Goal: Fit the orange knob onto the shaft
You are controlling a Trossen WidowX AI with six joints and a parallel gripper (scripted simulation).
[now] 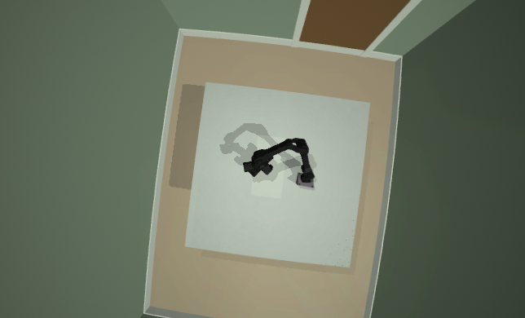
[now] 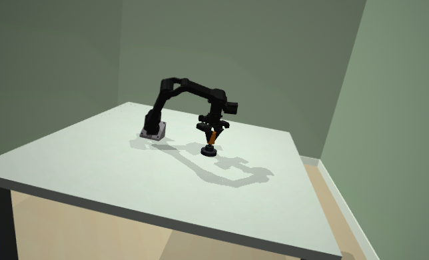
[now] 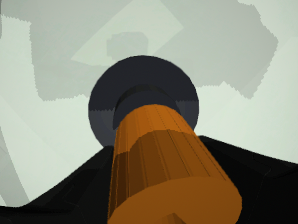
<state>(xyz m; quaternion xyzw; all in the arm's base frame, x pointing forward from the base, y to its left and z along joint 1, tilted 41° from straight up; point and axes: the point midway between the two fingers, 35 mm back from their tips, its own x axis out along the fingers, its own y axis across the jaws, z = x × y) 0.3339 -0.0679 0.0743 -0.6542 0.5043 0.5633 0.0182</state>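
Now: the orange knob 2 cm above my gripper tip. Round my gripper tip: round dark pedestal: 4 cm below.
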